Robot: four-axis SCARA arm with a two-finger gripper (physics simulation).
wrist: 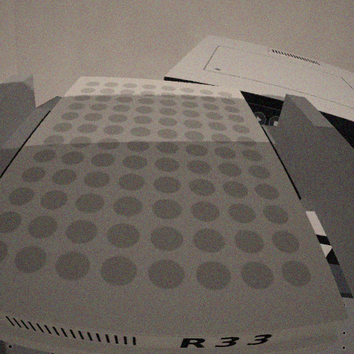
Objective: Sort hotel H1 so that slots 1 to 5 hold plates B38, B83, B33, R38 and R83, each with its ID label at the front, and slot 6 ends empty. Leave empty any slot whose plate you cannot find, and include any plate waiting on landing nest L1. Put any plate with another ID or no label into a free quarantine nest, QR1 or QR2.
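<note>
A plate labelled R33 (166, 237) fills most of the wrist view, its rows of round wells running away from the camera. Its ID label R33 and a barcode are on the near edge at the bottom. My gripper (156, 101) is shut on this plate, with a grey finger along the left side and another along the right side. The plate looks level between them. Light falls across its far part, and the near part is in shade. Hotel H1, landing nest L1 and the quarantine nests cannot be made out in this view.
A white box-shaped device (280, 70) with a vent and a panel outline stands beyond the plate at the upper right, with a dark recess under its top. A black and white marking (323, 239) shows beside the plate's right edge. A plain wall (125, 35) is behind.
</note>
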